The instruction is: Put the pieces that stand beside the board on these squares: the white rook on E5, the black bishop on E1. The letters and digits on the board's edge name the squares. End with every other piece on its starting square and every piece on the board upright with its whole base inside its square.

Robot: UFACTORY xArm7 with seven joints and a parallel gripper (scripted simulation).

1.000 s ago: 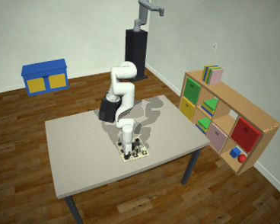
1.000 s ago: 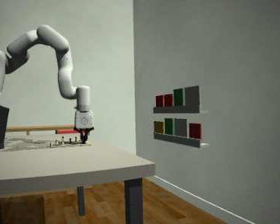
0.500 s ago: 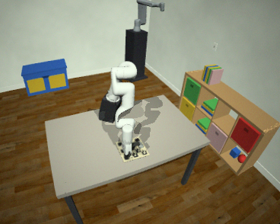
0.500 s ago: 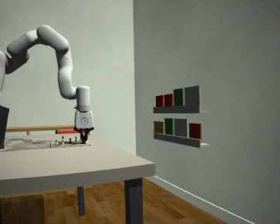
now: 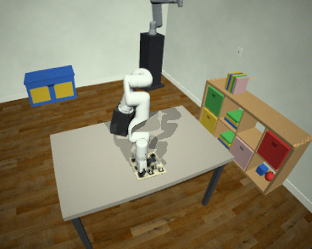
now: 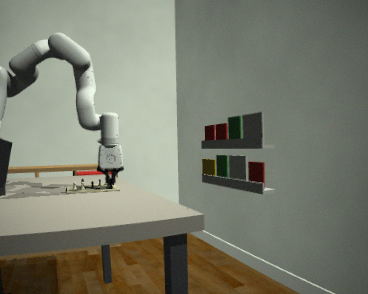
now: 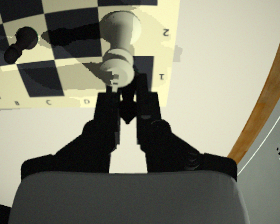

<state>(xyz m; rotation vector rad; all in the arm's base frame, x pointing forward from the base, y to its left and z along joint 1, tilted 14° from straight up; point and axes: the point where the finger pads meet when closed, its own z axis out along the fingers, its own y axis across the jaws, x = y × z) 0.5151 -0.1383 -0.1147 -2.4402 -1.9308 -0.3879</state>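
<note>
Right now the black bishop is 1 cm below my hand. The rest, counted from my hand: white rook 3 cm ahead, 15 cm to the left, 2 cm below; then chessboard 6 cm behind, 9 cm to the left, 4 cm below; then black pawn 6 cm behind, 6 cm to the left, 2 cm below.
</note>
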